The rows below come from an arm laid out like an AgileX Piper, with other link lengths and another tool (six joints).
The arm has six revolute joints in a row. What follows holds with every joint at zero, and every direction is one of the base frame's.
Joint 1 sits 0.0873 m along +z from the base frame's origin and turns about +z.
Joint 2 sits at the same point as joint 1 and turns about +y.
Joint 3 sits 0.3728 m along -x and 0.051 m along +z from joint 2 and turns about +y.
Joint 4 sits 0.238 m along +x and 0.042 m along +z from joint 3 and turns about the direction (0.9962, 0, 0.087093).
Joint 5 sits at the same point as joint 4 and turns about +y.
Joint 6 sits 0.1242 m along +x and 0.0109 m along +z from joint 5 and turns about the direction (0.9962, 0, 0.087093).
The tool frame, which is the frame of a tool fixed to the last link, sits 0.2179 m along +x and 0.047 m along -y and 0.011 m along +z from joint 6; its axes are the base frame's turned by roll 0.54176, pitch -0.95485 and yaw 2.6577 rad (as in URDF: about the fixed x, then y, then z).
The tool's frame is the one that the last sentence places.
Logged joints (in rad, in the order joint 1, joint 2, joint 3, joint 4, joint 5, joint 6), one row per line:
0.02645 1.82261 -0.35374 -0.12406 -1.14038 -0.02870
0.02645 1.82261 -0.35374 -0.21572 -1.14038 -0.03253
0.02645 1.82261 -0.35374 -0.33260 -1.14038 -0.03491
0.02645 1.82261 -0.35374 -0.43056 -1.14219 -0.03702
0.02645 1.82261 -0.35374 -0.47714 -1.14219 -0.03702
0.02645 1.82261 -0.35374 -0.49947 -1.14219 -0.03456
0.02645 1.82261 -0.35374 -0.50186 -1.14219 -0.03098
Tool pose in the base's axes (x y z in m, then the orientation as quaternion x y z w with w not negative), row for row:
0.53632 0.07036 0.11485 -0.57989 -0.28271 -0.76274 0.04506
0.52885 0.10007 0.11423 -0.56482 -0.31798 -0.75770 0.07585
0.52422 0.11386 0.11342 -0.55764 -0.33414 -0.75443 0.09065
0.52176 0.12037 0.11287 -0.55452 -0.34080 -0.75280 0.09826
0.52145 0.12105 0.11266 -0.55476 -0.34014 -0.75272 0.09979
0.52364 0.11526 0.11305 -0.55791 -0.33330 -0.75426 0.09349
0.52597 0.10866 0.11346 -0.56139 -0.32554 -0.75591 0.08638
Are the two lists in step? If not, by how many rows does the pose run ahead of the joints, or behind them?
The pose runs 2 rows ahead of the joints: the pose in row i belongs to the joints in row i + 2.
